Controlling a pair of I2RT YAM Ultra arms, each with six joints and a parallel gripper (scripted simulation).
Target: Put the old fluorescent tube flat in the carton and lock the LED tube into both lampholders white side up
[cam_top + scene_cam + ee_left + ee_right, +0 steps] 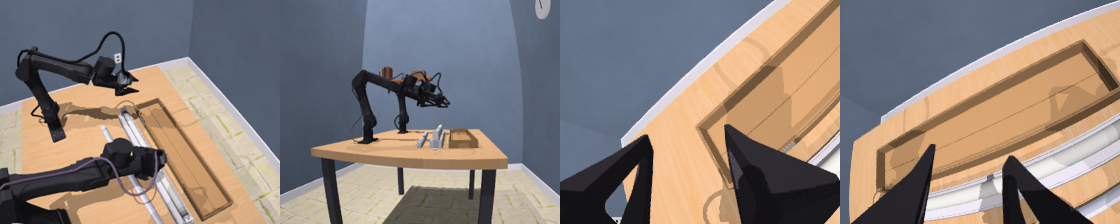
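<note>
The old fluorescent tube is 30 mm behind my left hand, 270 mm to the right of it and 170 mm below it. Round my left hand: light fixture (30 mm behind, 270 mm to the right, 180 mm below); LED tube (130 mm behind, 280 mm to the right, 220 mm below); brown carton (110 mm ahead, 240 mm to the right, 210 mm below).
Right now the old fluorescent tube is 170 mm below my right hand and 110 mm to the left of it. Also, from my right hand: light fixture 180 mm below, 110 mm to the left; LED tube 220 mm below, 100 mm to the left, 100 mm behind; lampholder 190 mm to the right, 170 mm below, 40 mm ahead.
</note>
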